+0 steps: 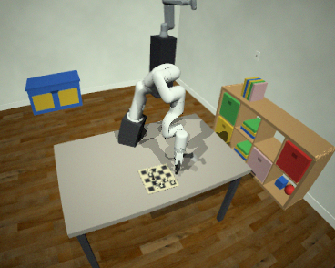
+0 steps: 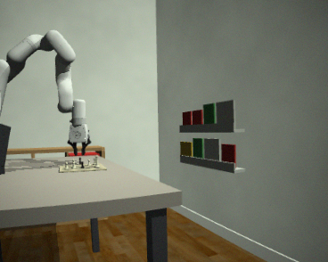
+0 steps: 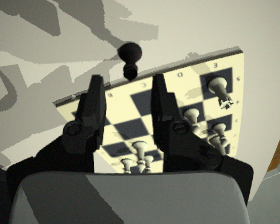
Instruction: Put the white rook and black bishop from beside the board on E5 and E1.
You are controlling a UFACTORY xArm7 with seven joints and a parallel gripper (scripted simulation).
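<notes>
The black bishop is 5 cm below my hand. Also, from my hand: white rook 8 cm to the right, 6 cm ahead, 5 cm below; then chessboard 14 cm to the right, 7 cm below, 3 cm behind; then black pawn 17 cm to the right, 5 cm below, 3 cm behind.
</notes>
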